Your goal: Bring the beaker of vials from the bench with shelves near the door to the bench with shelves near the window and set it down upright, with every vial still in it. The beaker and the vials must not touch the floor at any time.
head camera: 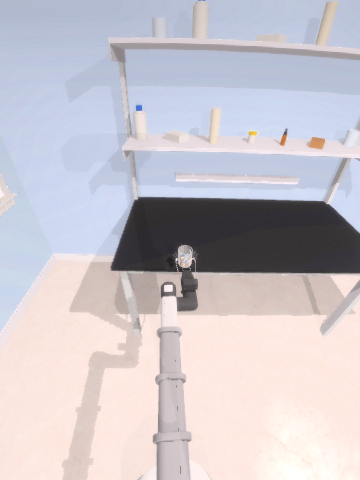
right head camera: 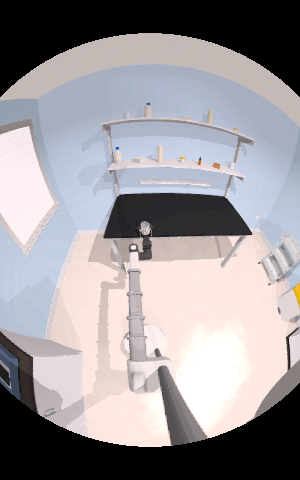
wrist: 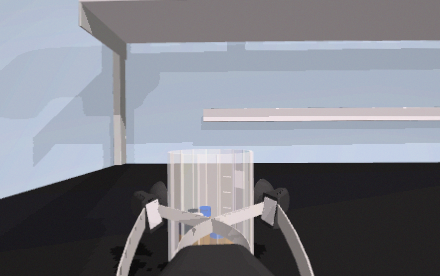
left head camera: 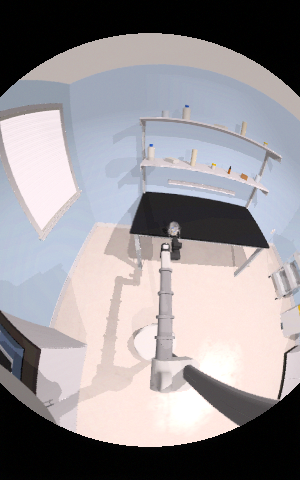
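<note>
The clear beaker (head camera: 185, 252) (left head camera: 174, 228) (right head camera: 145, 227) (wrist: 211, 172) is upright over the near left part of the black-topped bench (head camera: 280, 230) (left head camera: 215, 222) (right head camera: 195, 215) (wrist: 360, 225) with shelves. Vials (wrist: 205, 211) with blue and dark caps and orange-brown lower parts show low inside it; their number is unclear. My gripper (head camera: 185, 259) (left head camera: 174, 232) (right head camera: 145, 231) (wrist: 212, 195) is shut on the beaker, one dark fingertip on each side. The beaker's base is hidden behind the gripper body in the wrist view, so I cannot tell whether it touches the bench top.
The lower shelf (head camera: 240, 146) (wrist: 280, 22) and upper shelf (head camera: 225, 46) hold bottles and boxes above the bench. A shelf post (wrist: 119, 115) stands at the back left. The window (left head camera: 37, 165) (right head camera: 25, 185) is on the left wall. A white cabinet (left head camera: 60, 370) (right head camera: 57, 385) stands at lower left.
</note>
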